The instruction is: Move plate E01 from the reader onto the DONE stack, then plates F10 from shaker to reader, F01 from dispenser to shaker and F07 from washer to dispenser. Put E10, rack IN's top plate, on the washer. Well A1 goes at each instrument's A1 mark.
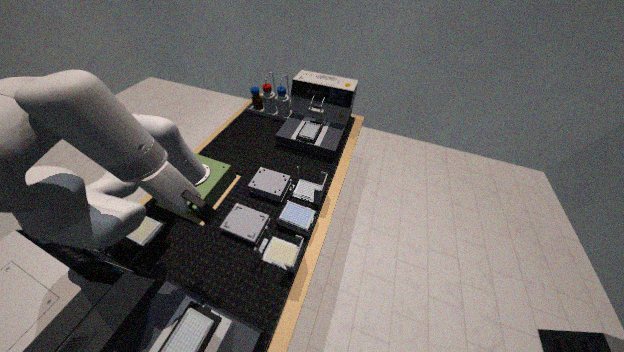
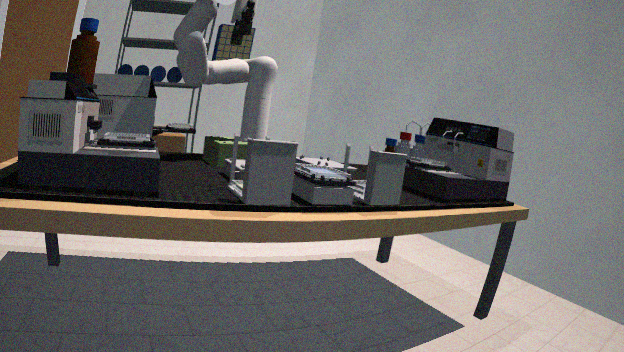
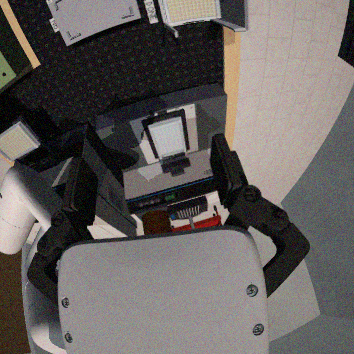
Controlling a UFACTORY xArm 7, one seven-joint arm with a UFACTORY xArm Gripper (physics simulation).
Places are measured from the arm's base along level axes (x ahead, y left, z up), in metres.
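Pixels of known places: gripper, fingertip midpoint: [image 1: 197, 210] [image 2: 239, 39] [image 3: 147, 156]; arm's base, link origin: [image 1: 196, 175].
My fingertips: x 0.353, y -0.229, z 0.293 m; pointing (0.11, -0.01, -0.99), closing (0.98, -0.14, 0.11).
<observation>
Ahead of a thing's pixels: the offset from my fingertips to its top centre. "spot": to the spot under its first point.
My gripper [image 2: 243, 30] [image 3: 147, 156] is open and empty, high above the dispenser side of the bench. Pale yellow plate E01 {0.055 m right, 0.356 m back, 0.248 m down} [image 1: 145, 231] [image 3: 19, 141] lies on the reader's extended carrier. Blue-tinted plate F10 {0.194 m left, 0.163 m ahead, 0.300 m down} [image 1: 296, 216] [image 2: 324, 173] sits on the shaker. White plate F01 {0.265 m right, 0.007 m ahead, 0.263 m down} [image 1: 189, 330] [image 2: 125, 136] [image 3: 167, 136] lies in the dispenser's dark holder. Plate F07 {0.685 m left, 0.061 m ahead, 0.265 m down} [image 1: 310, 131] is on the washer at the far end. A yellowish plate {0.044 m left, 0.153 m ahead, 0.347 m down} [image 1: 282, 251] [image 3: 192, 10] lies in the DONE rack. Rack IN's top plate E10 {0.346 m left, 0.164 m ahead, 0.334 m down} [image 1: 304, 190] is white. Well labels are unreadable.
Two grey pads {spot: 0.103 m left, 0.034 m back, 0.329 m down} [image 1: 245, 222] {spot: 0.314 m left, 0.016 m back, 0.310 m down} [image 1: 270, 181] stand beside the racks. The green arm base [image 1: 216, 169] is near the bench's back edge. Capped bottles {0.936 m left, 0.301 m back, 0.122 m down} [image 1: 269, 100] stand by the washer. A tall brown bottle {spot: 0.425 m right, 0.071 m back, 0.066 m down} [image 2: 84, 55] rises behind the dispenser. Upright rack walls [image 2: 270, 172] [image 2: 385, 177] line the front edge.
</observation>
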